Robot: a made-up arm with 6 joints. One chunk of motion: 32 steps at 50 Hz.
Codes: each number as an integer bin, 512 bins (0 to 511) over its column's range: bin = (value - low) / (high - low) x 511, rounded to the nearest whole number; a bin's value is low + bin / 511 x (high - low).
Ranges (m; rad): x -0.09..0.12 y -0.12..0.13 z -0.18..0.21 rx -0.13..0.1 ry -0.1..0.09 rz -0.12..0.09
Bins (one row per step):
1: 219 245 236 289 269 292
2: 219 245 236 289 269 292
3: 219 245 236 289 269 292
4: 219 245 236 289 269 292
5: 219 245 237 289 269 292
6: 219 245 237 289 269 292
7: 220 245 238 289 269 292
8: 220 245 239 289 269 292
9: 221 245 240 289 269 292
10: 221 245 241 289 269 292
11: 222 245 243 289 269 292
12: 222 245 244 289 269 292
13: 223 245 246 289 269 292
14: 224 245 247 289 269 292
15: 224 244 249 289 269 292
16: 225 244 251 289 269 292
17: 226 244 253 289 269 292
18: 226 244 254 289 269 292
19: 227 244 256 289 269 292
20: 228 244 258 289 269 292
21: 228 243 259 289 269 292
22: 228 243 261 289 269 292
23: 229 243 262 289 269 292
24: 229 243 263 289 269 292
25: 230 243 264 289 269 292
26: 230 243 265 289 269 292
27: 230 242 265 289 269 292
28: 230 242 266 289 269 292
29: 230 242 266 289 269 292
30: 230 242 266 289 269 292
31: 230 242 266 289 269 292
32: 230 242 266 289 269 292
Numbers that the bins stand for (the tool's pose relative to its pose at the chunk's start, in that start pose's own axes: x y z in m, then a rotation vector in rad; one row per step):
1: 0.0000 -0.0001 0.0001 0.0001 0.0000 0.0000
2: 0.0000 -0.0001 0.0001 0.0001 0.0000 0.0000
3: 0.0000 -0.0001 0.0001 0.0001 0.0000 0.0000
4: 0.0000 -0.0001 0.0001 0.0001 0.0000 0.0000
5: 0.0000 -0.0001 0.0009 0.0001 0.0000 0.0000
6: 0.0000 -0.0001 0.0009 0.0001 0.0000 0.0000
7: 0.0004 -0.0001 0.0016 0.0001 0.0000 0.0000
8: 0.0004 -0.0001 0.0024 0.0001 0.0000 0.0000
9: 0.0008 -0.0001 0.0032 0.0001 0.0000 0.0000
10: 0.0008 -0.0001 0.0039 0.0001 0.0000 0.0000
11: 0.0012 -0.0001 0.0055 0.0001 0.0000 0.0000
12: 0.0012 -0.0001 0.0062 0.0001 0.0000 0.0000
13: 0.0016 -0.0001 0.0077 0.0001 0.0000 0.0000
14: 0.0021 -0.0001 0.0085 0.0001 0.0000 0.0000
15: 0.0021 -0.0006 0.0100 0.0001 0.0000 0.0000
16: 0.0025 -0.0006 0.0116 0.0001 0.0000 0.0000
17: 0.0029 -0.0006 0.0131 0.0001 0.0000 0.0000
18: 0.0029 -0.0006 0.0139 0.0001 0.0000 0.0000
19: 0.0033 -0.0006 0.0154 0.0001 0.0000 0.0000
20: 0.0037 -0.0006 0.0169 0.0001 0.0000 0.0000
21: 0.0037 -0.0011 0.0177 0.0001 0.0000 0.0000
22: 0.0037 -0.0011 0.0192 0.0001 0.0000 0.0000
23: 0.0041 -0.0011 0.0200 0.0001 0.0000 0.0000
24: 0.0041 -0.0011 0.0207 0.0001 0.0000 0.0000
25: 0.0045 -0.0011 0.0215 0.0001 0.0000 0.0000
26: 0.0045 -0.0011 0.0223 0.0001 0.0000 0.0000
27: 0.0045 -0.0016 0.0223 0.0001 0.0000 0.0000
28: 0.0045 -0.0016 0.0230 0.0001 0.0000 0.0000
29: 0.0045 -0.0016 0.0230 0.0001 0.0000 0.0000
30: 0.0045 -0.0016 0.0230 0.0001 0.0000 0.0000
31: 0.0045 -0.0016 0.0230 0.0001 0.0000 0.0000
32: 0.0045 -0.0016 0.0230 0.0001 0.0000 0.0000

